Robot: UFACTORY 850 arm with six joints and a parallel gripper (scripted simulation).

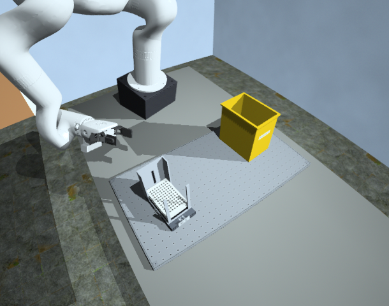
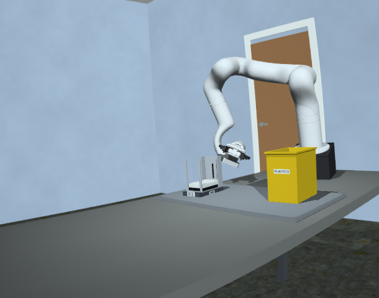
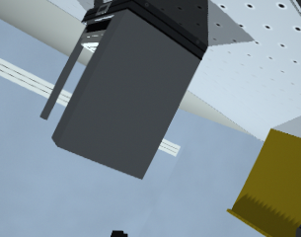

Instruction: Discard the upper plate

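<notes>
Right now the white 96-well plate is 23 cm ahead of my hand, 7 cm to the left of it and 10 cm below it. Also, from my hand: black 96-well plate 23 cm ahead, 7 cm to the left, 12 cm below; yellow plastics bin 10 cm ahead, 46 cm to the left, 6 cm below.
</notes>
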